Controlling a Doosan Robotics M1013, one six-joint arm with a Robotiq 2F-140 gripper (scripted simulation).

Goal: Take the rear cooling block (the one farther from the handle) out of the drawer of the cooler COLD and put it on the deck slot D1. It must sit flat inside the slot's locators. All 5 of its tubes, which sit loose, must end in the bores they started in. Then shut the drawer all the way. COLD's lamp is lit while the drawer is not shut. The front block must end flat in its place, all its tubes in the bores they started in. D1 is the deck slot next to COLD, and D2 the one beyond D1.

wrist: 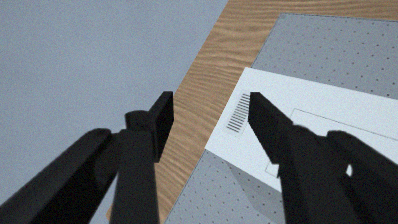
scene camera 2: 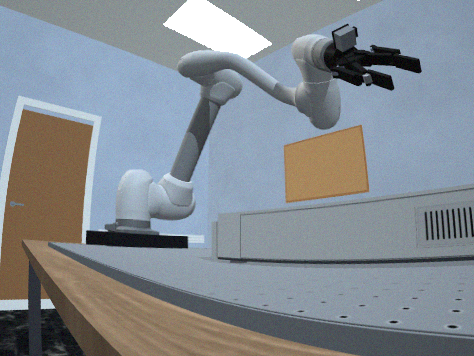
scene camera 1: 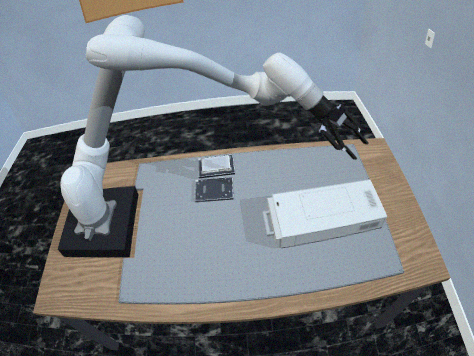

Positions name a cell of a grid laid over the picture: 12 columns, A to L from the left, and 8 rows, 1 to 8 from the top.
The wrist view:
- gripper: G4
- white cooler: J4
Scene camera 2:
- gripper: K2
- white cooler: K6
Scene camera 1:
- gripper: J4
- white cooler: H5
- deck slot D1: F5
